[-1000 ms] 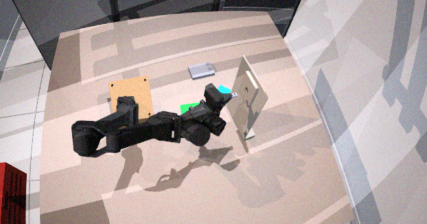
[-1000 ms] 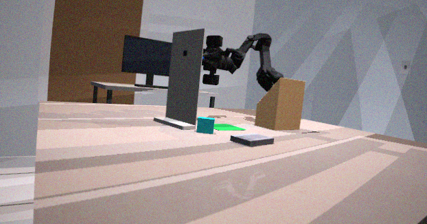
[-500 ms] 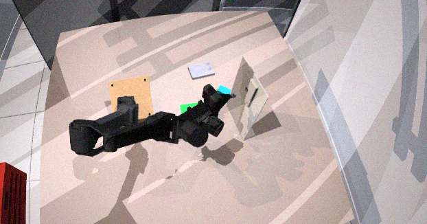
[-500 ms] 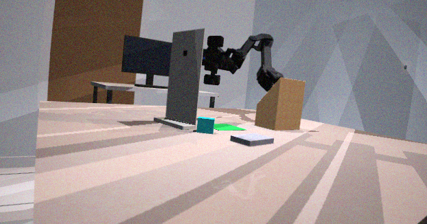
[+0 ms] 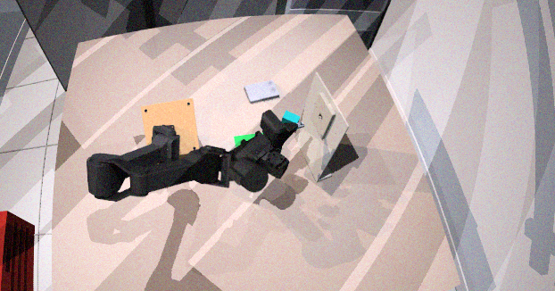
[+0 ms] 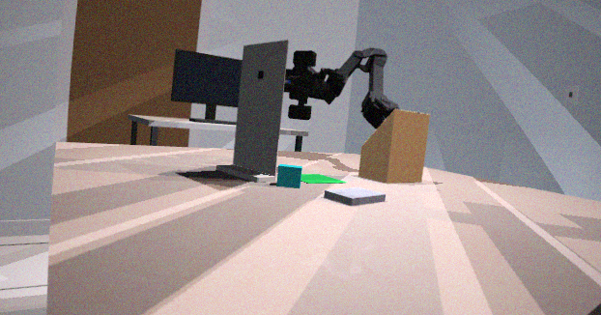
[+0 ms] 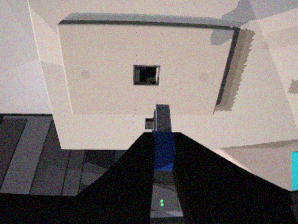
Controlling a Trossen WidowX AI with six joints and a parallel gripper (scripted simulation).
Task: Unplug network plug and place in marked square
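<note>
Right now my gripper tip is 70 mm past the green marked square, 70 mm to the right of it and 240 mm above it. From my gripper tip the other things lie so: blue network plug: right at my gripper tip; teal cube: 50 mm ahead, 150 mm to the left, 220 mm below; upright panel: 80 mm ahead, 20 mm to the left, 90 mm below.
</note>
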